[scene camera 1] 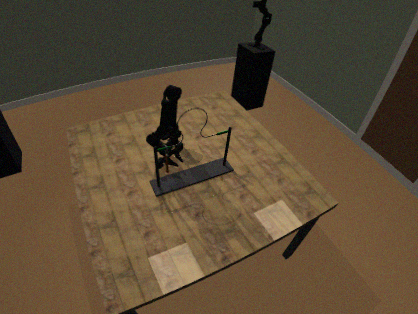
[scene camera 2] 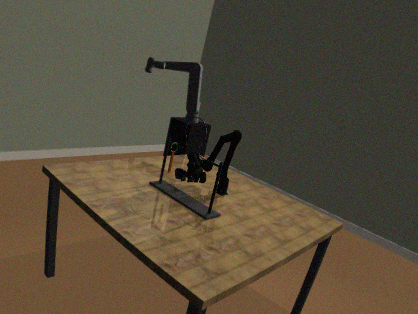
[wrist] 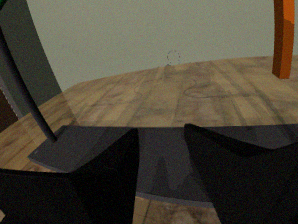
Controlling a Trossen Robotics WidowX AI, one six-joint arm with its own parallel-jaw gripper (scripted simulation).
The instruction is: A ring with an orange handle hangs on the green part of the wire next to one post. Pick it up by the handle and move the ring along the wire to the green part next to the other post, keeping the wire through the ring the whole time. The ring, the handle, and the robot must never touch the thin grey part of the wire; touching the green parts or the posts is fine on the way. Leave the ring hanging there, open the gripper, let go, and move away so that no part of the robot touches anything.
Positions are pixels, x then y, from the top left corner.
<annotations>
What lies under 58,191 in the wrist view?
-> My gripper.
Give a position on a wire stand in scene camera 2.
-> At 182,198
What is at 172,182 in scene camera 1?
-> A wire stand.
</annotations>
